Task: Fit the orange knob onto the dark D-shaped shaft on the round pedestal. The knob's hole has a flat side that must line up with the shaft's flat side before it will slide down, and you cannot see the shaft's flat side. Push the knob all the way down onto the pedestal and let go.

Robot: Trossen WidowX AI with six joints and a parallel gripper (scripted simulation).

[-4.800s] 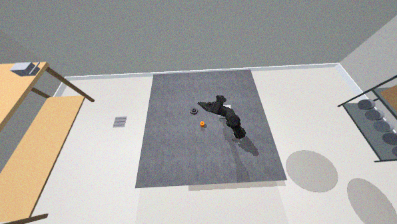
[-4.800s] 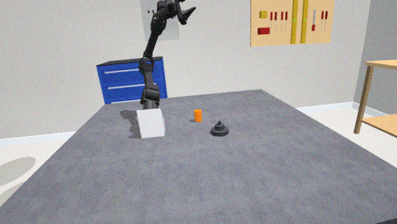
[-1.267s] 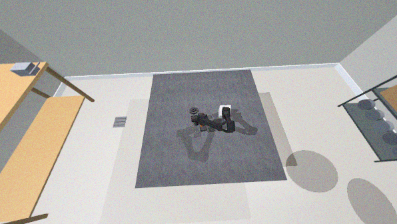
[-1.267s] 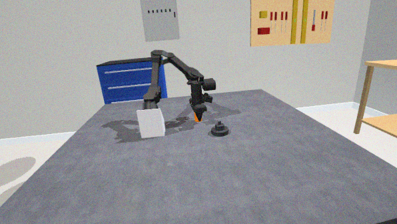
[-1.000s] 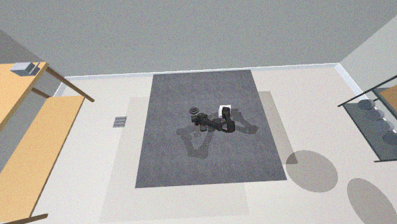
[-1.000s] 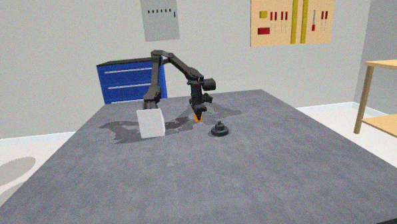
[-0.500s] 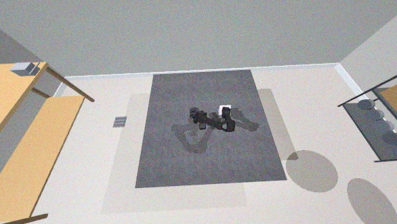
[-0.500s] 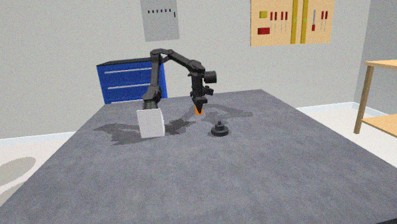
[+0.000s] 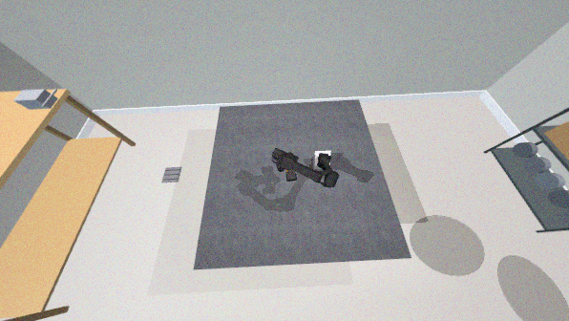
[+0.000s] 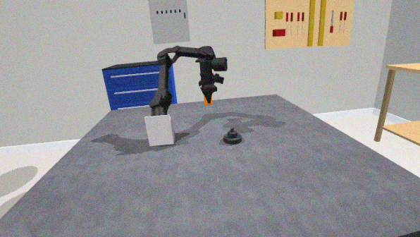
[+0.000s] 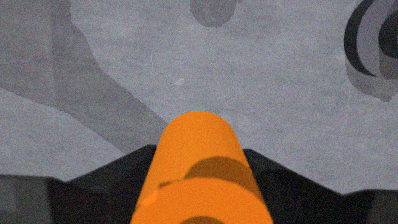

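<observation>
Right now the round pedestal is 100 mm ahead of my gripper tip, 170 mm to the right of it and 110 mm below it. Also, from my gripper tip: orange knob: 20 mm above.
</observation>
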